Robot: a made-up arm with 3 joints. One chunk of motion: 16 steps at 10 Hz.
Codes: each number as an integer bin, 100 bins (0 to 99) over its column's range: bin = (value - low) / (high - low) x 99, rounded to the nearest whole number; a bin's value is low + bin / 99 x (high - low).
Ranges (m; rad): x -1..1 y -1..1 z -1..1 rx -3.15..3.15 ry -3.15..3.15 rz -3.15..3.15
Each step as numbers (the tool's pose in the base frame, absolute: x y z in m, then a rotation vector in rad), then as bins.
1 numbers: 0.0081 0.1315 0.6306 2.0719 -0.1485 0.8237
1 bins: 50 56 81 82 47 62
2 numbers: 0.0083 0.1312 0.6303 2.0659 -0.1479 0.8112
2 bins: 50 56 81 82 47 62
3 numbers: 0.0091 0.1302 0.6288 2.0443 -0.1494 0.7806
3 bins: 50 56 81 82 47 62
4 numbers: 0.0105 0.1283 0.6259 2.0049 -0.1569 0.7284
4 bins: 50 56 80 81 47 61
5 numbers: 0.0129 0.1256 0.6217 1.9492 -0.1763 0.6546
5 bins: 50 56 80 80 47 60
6 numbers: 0.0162 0.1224 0.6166 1.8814 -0.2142 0.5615
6 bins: 50 56 80 79 46 58
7 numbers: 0.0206 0.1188 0.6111 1.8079 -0.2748 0.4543
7 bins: 51 55 80 78 45 57
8 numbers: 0.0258 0.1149 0.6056 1.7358 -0.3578 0.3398
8 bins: 51 55 79 77 44 55
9 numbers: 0.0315 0.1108 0.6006 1.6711 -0.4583 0.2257
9 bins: 51 55 79 76 42 53
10 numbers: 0.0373 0.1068 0.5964 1.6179 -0.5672 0.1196
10 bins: 51 55 79 75 41 51
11 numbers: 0.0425 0.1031 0.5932 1.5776 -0.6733 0.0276
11 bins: 52 55 79 74 39 50
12 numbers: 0.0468 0.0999 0.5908 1.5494 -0.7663 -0.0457
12 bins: 52 54 79 74 37 49
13 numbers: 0.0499 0.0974 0.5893 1.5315 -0.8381 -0.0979
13 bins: 52 54 79 74 36 48
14 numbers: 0.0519 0.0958 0.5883 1.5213 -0.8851 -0.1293
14 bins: 52 54 79 73 36 47
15 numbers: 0.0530 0.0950 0.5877 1.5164 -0.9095 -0.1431
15 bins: 52 54 79 73 35 47
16 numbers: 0.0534 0.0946 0.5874 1.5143 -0.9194 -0.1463
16 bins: 52 54 79 73 35 47
